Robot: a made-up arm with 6 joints. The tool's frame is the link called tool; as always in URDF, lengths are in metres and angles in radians. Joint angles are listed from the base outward.
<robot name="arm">
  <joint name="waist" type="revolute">
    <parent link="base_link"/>
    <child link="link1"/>
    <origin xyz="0.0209 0.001 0.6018" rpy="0 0 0"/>
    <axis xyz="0 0 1"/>
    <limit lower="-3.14" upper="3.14"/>
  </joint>
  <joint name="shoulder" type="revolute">
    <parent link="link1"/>
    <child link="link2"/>
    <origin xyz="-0.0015 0.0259 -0.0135" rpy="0 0 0"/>
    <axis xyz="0 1 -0.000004"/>
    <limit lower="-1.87" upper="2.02"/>
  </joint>
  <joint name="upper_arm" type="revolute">
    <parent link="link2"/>
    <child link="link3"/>
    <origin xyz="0.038 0.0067 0.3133" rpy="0 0 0"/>
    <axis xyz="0 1 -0.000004"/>
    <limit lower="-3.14" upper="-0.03"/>
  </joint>
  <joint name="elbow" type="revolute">
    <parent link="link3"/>
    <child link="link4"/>
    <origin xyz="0.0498 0.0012 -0.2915" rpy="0 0 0"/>
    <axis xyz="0 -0.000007 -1"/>
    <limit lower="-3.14" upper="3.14"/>
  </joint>
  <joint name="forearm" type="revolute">
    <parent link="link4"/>
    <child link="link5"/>
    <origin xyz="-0.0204 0.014 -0.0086" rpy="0 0 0"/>
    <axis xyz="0 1 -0.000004"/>
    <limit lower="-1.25" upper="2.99"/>
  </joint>
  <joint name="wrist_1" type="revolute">
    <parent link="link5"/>
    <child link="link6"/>
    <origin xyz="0.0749 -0.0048 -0.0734" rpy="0 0 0"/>
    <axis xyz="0 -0.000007 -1"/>
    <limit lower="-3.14" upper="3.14"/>
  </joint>
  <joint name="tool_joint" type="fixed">
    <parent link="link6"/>
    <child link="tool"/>
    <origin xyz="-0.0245 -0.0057 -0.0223" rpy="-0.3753 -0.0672 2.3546"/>
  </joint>
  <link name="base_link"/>
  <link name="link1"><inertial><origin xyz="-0.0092 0.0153 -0.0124"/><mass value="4.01"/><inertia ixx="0.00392" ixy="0" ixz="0" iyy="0.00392" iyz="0" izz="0.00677"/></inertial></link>
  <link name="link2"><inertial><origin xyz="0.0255 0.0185 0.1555"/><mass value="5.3"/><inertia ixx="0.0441" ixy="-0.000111" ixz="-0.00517" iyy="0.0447" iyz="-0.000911" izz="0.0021"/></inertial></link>
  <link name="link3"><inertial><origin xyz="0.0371 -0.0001 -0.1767"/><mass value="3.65"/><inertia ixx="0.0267" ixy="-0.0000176" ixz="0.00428" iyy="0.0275" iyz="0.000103" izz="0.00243"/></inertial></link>
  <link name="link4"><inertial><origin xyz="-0.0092 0.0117 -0.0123"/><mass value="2.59"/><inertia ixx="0.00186" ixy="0" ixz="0" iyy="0.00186" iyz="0" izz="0.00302"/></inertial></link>
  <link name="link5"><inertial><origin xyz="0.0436 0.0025 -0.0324"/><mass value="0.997"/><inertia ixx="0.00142" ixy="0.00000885" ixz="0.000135" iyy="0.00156" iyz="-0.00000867" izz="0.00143"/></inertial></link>
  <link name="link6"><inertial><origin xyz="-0.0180 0.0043 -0.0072"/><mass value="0.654"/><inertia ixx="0.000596" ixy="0" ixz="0" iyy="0.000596" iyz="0" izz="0.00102"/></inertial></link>
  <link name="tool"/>
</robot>
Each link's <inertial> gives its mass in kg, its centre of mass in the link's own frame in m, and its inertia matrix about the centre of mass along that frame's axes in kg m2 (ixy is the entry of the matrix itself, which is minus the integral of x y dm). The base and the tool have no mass. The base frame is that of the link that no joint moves.
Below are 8 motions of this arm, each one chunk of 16 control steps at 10 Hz.
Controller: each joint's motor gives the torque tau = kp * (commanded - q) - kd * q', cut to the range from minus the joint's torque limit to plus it. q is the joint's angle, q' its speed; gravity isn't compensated. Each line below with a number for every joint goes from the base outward.
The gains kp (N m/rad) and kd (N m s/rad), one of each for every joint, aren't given. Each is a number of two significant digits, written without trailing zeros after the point. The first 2 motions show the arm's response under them.
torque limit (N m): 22 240 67 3.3 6.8 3.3
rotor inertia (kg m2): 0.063 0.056 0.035 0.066 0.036 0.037
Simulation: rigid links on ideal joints. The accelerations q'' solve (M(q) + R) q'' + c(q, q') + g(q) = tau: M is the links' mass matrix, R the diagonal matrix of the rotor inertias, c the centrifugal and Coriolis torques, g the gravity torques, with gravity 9.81 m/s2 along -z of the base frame. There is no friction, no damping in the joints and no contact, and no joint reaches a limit. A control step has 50 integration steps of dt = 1/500 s. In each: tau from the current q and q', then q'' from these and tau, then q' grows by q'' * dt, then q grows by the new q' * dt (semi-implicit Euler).
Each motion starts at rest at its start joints. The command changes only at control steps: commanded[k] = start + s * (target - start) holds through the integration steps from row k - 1 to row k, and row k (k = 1, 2, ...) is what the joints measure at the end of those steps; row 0 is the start. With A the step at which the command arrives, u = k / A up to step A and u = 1 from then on. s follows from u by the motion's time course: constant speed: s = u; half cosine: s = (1 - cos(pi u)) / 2; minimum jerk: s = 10 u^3 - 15 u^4 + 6 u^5; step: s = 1 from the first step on.
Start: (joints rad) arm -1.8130 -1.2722 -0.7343 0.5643 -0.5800 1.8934
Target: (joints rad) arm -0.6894 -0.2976 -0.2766 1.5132 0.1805 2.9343
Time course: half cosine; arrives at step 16
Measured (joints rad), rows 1 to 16:
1: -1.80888 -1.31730 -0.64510 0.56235 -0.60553 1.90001
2: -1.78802 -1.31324 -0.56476 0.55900 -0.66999 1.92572
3: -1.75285 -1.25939 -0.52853 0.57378 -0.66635 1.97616
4: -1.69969 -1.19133 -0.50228 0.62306 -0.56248 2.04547
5: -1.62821 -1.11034 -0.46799 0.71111 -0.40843 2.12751
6: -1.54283 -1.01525 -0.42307 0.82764 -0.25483 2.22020
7: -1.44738 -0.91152 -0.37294 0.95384 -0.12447 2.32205
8: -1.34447 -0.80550 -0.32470 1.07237 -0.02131 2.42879
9: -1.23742 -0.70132 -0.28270 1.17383 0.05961 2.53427
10: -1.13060 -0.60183 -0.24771 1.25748 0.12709 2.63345
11: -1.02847 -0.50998 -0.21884 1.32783 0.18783 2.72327
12: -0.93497 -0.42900 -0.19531 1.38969 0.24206 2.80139
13: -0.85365 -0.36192 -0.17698 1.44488 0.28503 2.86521
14: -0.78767 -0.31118 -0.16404 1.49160 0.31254 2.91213
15: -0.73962 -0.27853 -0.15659 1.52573 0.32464 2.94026
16: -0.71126 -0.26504 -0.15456 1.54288 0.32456 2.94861
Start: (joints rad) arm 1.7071 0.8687 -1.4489 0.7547 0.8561 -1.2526
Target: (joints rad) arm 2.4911 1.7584 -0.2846 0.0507 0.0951 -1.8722
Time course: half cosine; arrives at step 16
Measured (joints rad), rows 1 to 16:
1: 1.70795 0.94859 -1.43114 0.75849 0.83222 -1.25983
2: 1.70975 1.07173 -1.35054 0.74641 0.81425 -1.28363
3: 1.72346 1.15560 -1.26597 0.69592 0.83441 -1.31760
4: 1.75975 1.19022 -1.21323 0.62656 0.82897 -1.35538
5: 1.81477 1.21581 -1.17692 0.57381 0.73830 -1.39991
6: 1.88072 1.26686 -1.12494 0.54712 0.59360 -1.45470
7: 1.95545 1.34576 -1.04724 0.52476 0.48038 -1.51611
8: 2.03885 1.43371 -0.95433 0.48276 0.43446 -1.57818
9: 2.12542 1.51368 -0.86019 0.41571 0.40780 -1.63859
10: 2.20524 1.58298 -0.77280 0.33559 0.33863 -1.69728
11: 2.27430 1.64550 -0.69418 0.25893 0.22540 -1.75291
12: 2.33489 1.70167 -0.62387 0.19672 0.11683 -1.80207
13: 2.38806 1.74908 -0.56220 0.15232 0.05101 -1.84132
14: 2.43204 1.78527 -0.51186 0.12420 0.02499 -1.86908
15: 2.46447 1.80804 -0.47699 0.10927 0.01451 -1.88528
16: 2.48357 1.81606 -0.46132 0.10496 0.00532 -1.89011
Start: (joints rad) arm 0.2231 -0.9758 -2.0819 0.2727 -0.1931 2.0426
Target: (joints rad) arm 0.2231 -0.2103 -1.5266 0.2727 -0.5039 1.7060
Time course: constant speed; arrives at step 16
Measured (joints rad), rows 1 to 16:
1: 0.22034 -1.00881 -2.04824 0.26799 -0.26784 2.02811
2: 0.22033 -1.02533 -2.05641 0.26061 -0.44195 2.00240
3: 0.22580 -1.01145 -2.05666 0.26502 -0.60511 1.98364
4: 0.23323 -0.96411 -2.02701 0.27905 -0.66116 1.96914
5: 0.23793 -0.88850 -1.96872 0.29041 -0.60836 1.94873
6: 0.23575 -0.79711 -1.89123 0.28714 -0.51394 1.92152
7: 0.22813 -0.70312 -1.80602 0.26375 -0.43975 1.89311
8: 0.22144 -0.61634 -1.72416 0.22583 -0.40553 1.86734
9: 0.21781 -0.54187 -1.65377 0.18709 -0.40109 1.84414
10: 0.21703 -0.47926 -1.59751 0.16000 -0.41121 1.82205
11: 0.21827 -0.42396 -1.55238 0.15035 -0.42669 1.80052
12: 0.22028 -0.37036 -1.51260 0.15598 -0.44222 1.77950
13: 0.22195 -0.31450 -1.47319 0.16909 -0.45230 1.75857
14: 0.22267 -0.25518 -1.43194 0.18089 -0.45182 1.73712
15: 0.22248 -0.19357 -1.38924 0.18568 -0.43967 1.71494
16: 0.22179 -0.13189 -1.34688 0.18271 -0.42079 1.69240

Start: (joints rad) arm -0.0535 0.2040 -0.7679 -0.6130 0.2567 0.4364
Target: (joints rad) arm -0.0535 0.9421 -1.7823 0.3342 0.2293 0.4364
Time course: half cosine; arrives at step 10
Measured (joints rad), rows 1 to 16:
1: -0.05117 0.28085 -0.73901 -0.60790 0.27664 0.43750
2: -0.04852 0.38966 -0.73127 -0.59568 0.39915 0.44021
3: -0.04676 0.47970 -0.81071 -0.54844 0.51679 0.44013
4: -0.04787 0.57938 -0.95705 -0.43618 0.49677 0.43787
5: -0.04999 0.69892 -1.12512 -0.26311 0.38381 0.43754
6: -0.05172 0.82629 -1.28589 -0.06379 0.30830 0.43859
7: -0.05412 0.94705 -1.42502 0.11919 0.32574 0.43800
8: -0.05735 1.04906 -1.53334 0.25399 0.38898 0.43607
9: -0.05996 1.12098 -1.60448 0.32668 0.42921 0.43479
10: -0.06092 1.15366 -1.63522 0.34033 0.42590 0.43457
11: -0.06012 1.15515 -1.64353 0.31261 0.40493 0.43420
12: -0.05805 1.14568 -1.65125 0.27354 0.39005 0.43358
13: -0.05570 1.13767 -1.65804 0.24986 0.38391 0.43363
14: -0.05377 1.13552 -1.66005 0.24935 0.38439 0.43403
15: -0.05256 1.13818 -1.65787 0.26322 0.39033 0.43412
16: -0.05201 1.14211 -1.65445 0.27770 0.39855 0.43390

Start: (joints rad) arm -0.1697 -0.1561 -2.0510 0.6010 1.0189 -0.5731
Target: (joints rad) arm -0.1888 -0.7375 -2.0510 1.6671 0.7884 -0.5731
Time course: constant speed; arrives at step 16
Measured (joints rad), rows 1 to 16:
1: -0.16728 -0.16824 -1.97856 0.59629 1.05675 -0.57396
2: -0.16776 -0.16019 -1.91270 0.57714 1.16661 -0.57592
3: -0.17403 -0.16187 -1.86618 0.56490 1.25165 -0.57803
4: -0.18102 -0.18862 -1.84644 0.57932 1.25321 -0.57918
5: -0.18516 -0.23849 -1.85383 0.63739 1.18701 -0.57918
6: -0.18491 -0.30153 -1.87824 0.74167 1.10396 -0.57852
7: -0.18163 -0.36758 -1.90725 0.87394 1.04121 -0.57754
8: -0.17828 -0.42955 -1.93259 1.00497 1.00481 -0.57656
9: -0.17658 -0.48433 -1.95089 1.11180 0.98186 -0.57599
10: -0.17686 -0.53226 -1.96227 1.18843 0.95966 -0.57598
11: -0.17865 -0.57571 -1.96887 1.24438 0.93406 -0.57636
12: -0.18120 -0.61757 -1.97361 1.29577 0.90702 -0.57677
13: -0.18381 -0.66024 -1.97914 1.35587 0.88075 -0.57687
14: -0.18601 -0.70507 -1.98720 1.42993 0.85485 -0.57655
15: -0.18764 -0.75232 -1.99831 1.51551 0.82766 -0.57585
16: -0.18869 -0.80141 -2.01197 1.60601 0.79890 -0.57490

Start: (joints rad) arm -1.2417 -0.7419 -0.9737 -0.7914 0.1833 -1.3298
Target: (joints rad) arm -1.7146 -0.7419 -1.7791 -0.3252 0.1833 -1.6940
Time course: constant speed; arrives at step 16
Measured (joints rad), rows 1 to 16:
1: -1.25305 -0.75364 -0.90345 -0.79490 0.20244 -1.33973
2: -1.27349 -0.73756 -0.85955 -0.81065 0.29187 -1.35694
3: -1.30561 -0.72204 -0.88278 -0.80990 0.39458 -1.38132
4: -1.33920 -0.72300 -0.93998 -0.77308 0.42478 -1.40798
5: -1.36880 -0.73141 -1.00596 -0.71393 0.37462 -1.43201
6: -1.39578 -0.73951 -1.06985 -0.65994 0.30224 -1.45404
7: -1.42308 -0.74512 -1.12931 -0.62722 0.26176 -1.47637
8: -1.45176 -0.74825 -1.18507 -0.61264 0.26364 -1.49936
9: -1.48158 -0.74968 -1.23875 -0.60221 0.28496 -1.52220
10: -1.51190 -0.75067 -1.29223 -0.58366 0.29940 -1.54465
11: -1.54209 -0.75247 -1.34718 -0.55358 0.29609 -1.56718
12: -1.57188 -0.75578 -1.40444 -0.51645 0.27938 -1.59013
13: -1.60129 -0.76059 -1.46386 -0.47896 0.25871 -1.61340
14: -1.63050 -0.76641 -1.52473 -0.44516 0.24008 -1.63678
15: -1.65964 -0.77262 -1.58630 -0.41514 0.22419 -1.66016
16: -1.68884 -0.77883 -1.64815 -0.38656 0.20901 -1.68358

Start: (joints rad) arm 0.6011 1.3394 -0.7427 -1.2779 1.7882 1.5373
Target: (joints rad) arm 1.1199 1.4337 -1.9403 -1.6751 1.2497 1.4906
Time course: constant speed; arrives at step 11
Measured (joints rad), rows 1 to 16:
1: 0.61578 1.42628 -0.85686 -1.29261 1.73133 1.53769
2: 0.64832 1.48489 -0.99032 -1.37972 1.53844 1.54505
3: 0.69202 1.49494 -1.09775 -1.49256 1.38735 1.54800
4: 0.74034 1.49973 -1.19768 -1.57298 1.37984 1.54023
5: 0.78830 1.51194 -1.29151 -1.60497 1.43478 1.52992
6: 0.83446 1.52885 -1.38121 -1.59969 1.43751 1.52400
7: 0.88015 1.54689 -1.47098 -1.57757 1.36481 1.52157
8: 0.92712 1.56413 -1.56263 -1.56019 1.27360 1.51916
9: 0.97569 1.57972 -1.65574 -1.56249 1.21760 1.51491
10: 1.02439 1.59406 -1.74951 -1.58704 1.19764 1.50931
11: 1.07168 1.60806 -1.84346 -1.62509 1.18058 1.50372
12: 1.11110 1.60150 -1.87465 -1.66565 1.15728 1.50348
13: 1.13708 1.59988 -1.87736 -1.68041 1.15018 1.50425
14: 1.14857 1.60756 -1.87052 -1.66461 1.15695 1.50404
15: 1.14789 1.61689 -1.86201 -1.63178 1.16524 1.50367
16: 1.13985 1.62158 -1.85738 -1.60199 1.16955 1.50367

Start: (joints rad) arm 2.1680 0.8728 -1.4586 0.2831 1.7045 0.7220
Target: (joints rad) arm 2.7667 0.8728 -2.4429 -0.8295 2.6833 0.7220
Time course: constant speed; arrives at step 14
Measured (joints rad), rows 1 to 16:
1: 2.17533 0.95881 -1.48375 0.25403 1.70608 0.72524
2: 2.19517 1.06641 -1.48195 0.15800 1.69627 0.73581
3: 2.23263 1.11220 -1.50298 -0.00180 1.75759 0.74201
4: 2.28106 1.10141 -1.57231 -0.15536 1.87373 0.73891
5: 2.32922 1.07218 -1.66433 -0.24766 1.96428 0.73369
6: 2.37428 1.05302 -1.74728 -0.28093 2.01436 0.73243
7: 2.41863 1.05307 -1.81266 -0.29211 2.06333 0.73430
8: 2.46417 1.06614 -1.86698 -0.31836 2.13356 0.73617
9: 2.51081 1.08101 -1.91979 -0.37547 2.21384 0.73694
10: 2.55714 1.09020 -1.97772 -0.45535 2.28592 0.73725
11: 2.60173 1.09255 -2.04211 -0.53876 2.34719 0.73761
12: 2.64419 1.09093 -2.11036 -0.61093 2.40882 0.73781
13: 2.68523 1.08897 -2.17915 -0.66884 2.48018 0.73763
14: 2.72594 1.08884 -2.24666 -0.71867 2.55964 0.73728
15: 2.76226 1.07919 -2.27188 -0.74841 2.60477 0.73629
16: 2.78861 1.07639 -2.27785 -0.74240 2.60450 0.73541

